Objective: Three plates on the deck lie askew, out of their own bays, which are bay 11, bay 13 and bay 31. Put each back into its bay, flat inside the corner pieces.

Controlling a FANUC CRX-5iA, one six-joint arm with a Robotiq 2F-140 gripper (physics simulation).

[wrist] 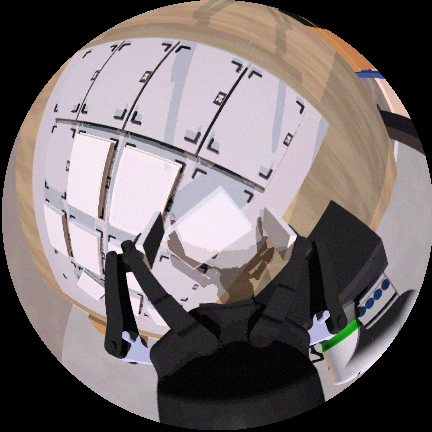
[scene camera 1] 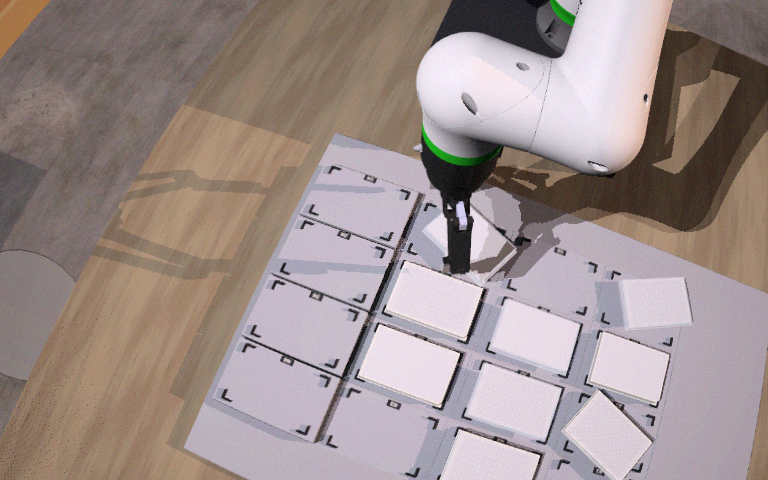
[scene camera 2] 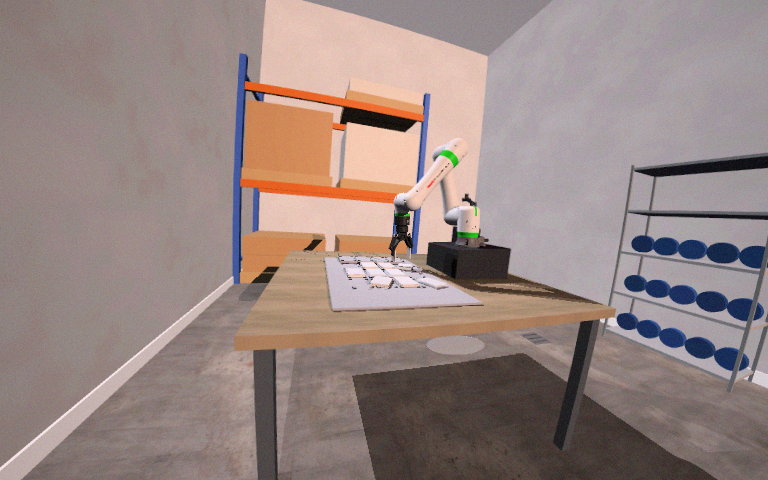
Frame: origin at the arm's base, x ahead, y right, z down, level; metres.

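Where they show: gripper, fingertip midpoint: [wrist: 213,218] [scene camera 1: 445,226] [scene camera 2: 401,259]; arm's base, link origin: [scene camera 2: 467,246].
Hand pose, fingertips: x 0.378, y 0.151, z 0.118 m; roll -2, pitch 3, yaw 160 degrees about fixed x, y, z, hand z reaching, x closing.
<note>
Things, the pixels of their top centre, and the offset from my fingertips. "pt": a spot on its surface instead. Level surfaces: height alone.
- deck, surface height: dz +0.041 m
- white plate, top centre: [wrist: 204,236] [scene camera 1: 471,237] [scene camera 2: 404,265] dx -0.004, dy -0.043, dz +0.024 m
- second plate, top centre: [scene camera 1: 658,301] [wrist: 164,318] [scene camera 2: 430,280] dx +0.025, dy -0.373, dz +0.025 m
- third plate, top centre: [scene camera 1: 609,436] [wrist: 90,287] [scene camera 2: 381,280] dx +0.257, dy -0.318, dz +0.027 m
- flat plate, surface spot: [wrist: 145,190] pt dx +0.094, dy +0.003, dz +0.026 m
- dark ridge, surface spot: [scene camera 1: 386,277] pt dx +0.085, dy +0.068, dz +0.041 m
My gripper [scene camera 1: 458,261] [scene camera 2: 400,255] [wrist: 213,218] is wide open and empty, low over the deck [scene camera 1: 713,367] [scene camera 2: 368,300]. Its fingers stand on either side of a white plate [scene camera 1: 485,234] [wrist: 212,220], which is turned askew across its corner pieces. The gripper hides part of this plate in scene camera 1; whether the fingers touch it I cannot tell. A second plate [scene camera 1: 659,302] [scene camera 2: 432,281] lies askew at the robot-side right corner of the bays and looks tilted. A third plate [scene camera 1: 608,433] [scene camera 2: 381,281] lies strongly turned at the lower right. I cannot read the bay numbers on these bays.
Flat plates [scene camera 1: 434,300] [scene camera 1: 535,335] [scene camera 1: 410,363] [scene camera 1: 514,400] [scene camera 1: 628,367] sit in bays between the askew ones. One flat plate [wrist: 145,190] is close beside the left finger in the wrist view. A dark ridge [scene camera 1: 386,277] separates the left row of bays. The robot's black base [scene camera 2: 470,260] stands at the table's side.
</note>
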